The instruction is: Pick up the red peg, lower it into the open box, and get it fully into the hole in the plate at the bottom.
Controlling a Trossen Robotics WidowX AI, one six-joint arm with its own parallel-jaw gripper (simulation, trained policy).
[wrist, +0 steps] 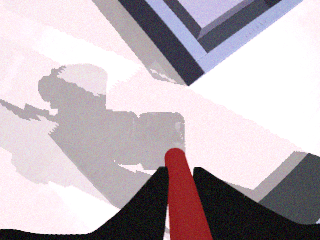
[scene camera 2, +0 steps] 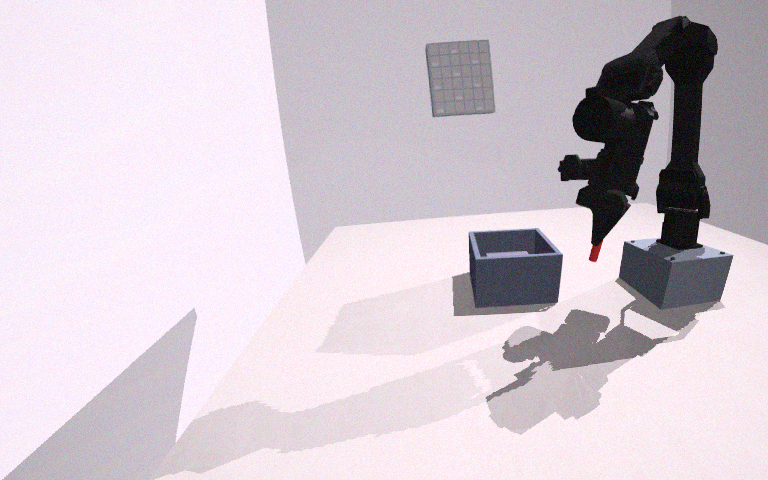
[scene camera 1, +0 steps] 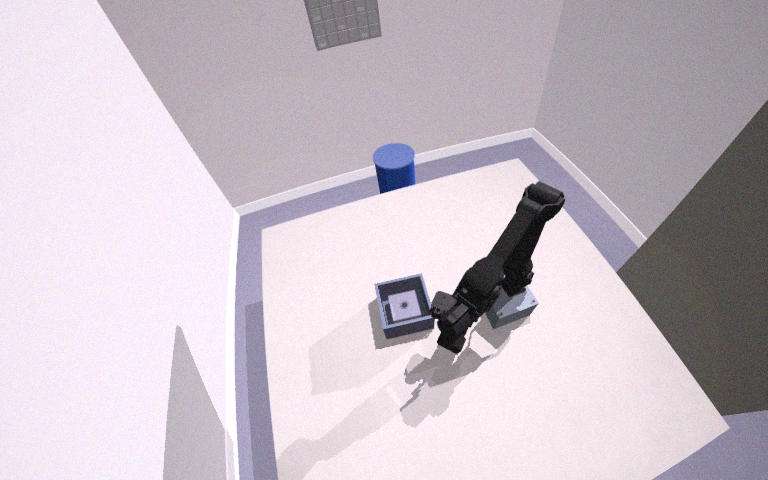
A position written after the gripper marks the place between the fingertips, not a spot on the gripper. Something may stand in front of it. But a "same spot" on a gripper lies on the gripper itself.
The gripper shows in the wrist view (179, 174), in scene camera 2 and in scene camera 1. One and the same spot on the gripper: (scene camera 1: 442, 302) is (scene camera 2: 580, 159).
